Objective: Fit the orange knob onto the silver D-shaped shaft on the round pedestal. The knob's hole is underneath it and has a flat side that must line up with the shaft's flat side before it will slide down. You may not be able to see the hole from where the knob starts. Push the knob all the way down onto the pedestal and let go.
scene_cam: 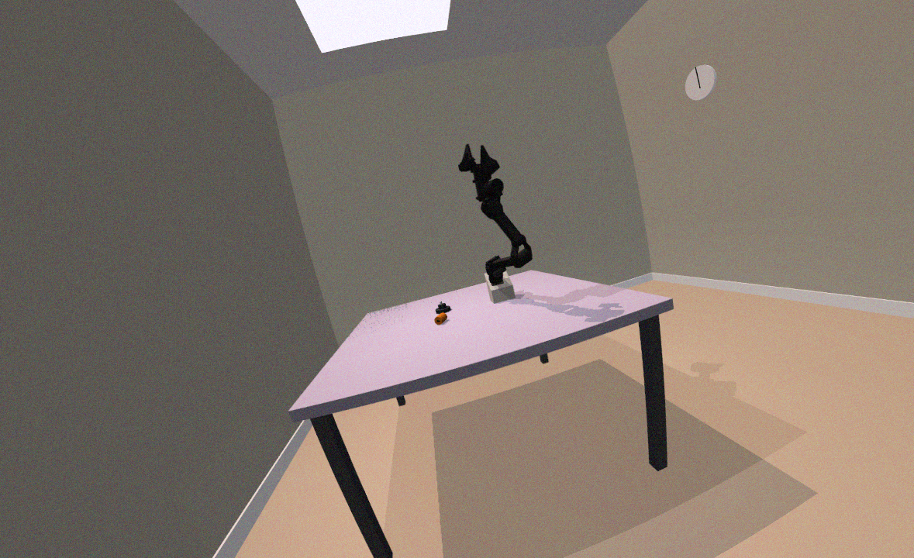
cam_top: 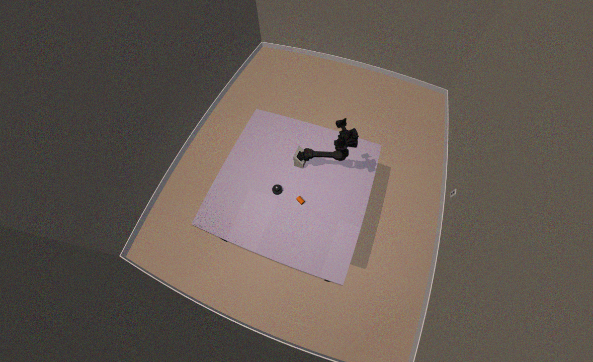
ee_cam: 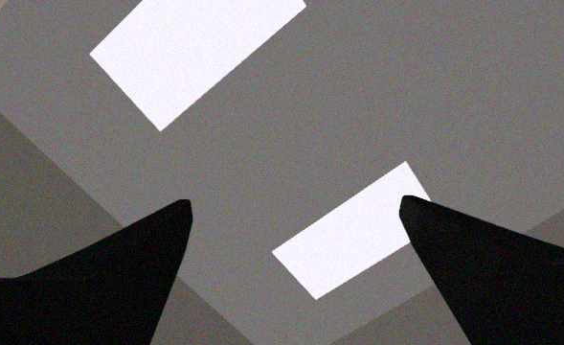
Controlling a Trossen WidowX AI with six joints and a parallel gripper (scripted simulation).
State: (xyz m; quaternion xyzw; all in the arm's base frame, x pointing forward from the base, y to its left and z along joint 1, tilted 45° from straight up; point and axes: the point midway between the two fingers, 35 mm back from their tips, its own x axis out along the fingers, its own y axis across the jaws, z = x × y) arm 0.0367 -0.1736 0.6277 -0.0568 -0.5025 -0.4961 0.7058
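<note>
Now: the orange knob 690 mm below my gripper tip, 300 mm ahead of it and 190 mm to the right of it. From my gripper tip the other things lie so: dark round pedestal: 680 mm below, 390 mm to the right, 300 mm ahead.
</note>
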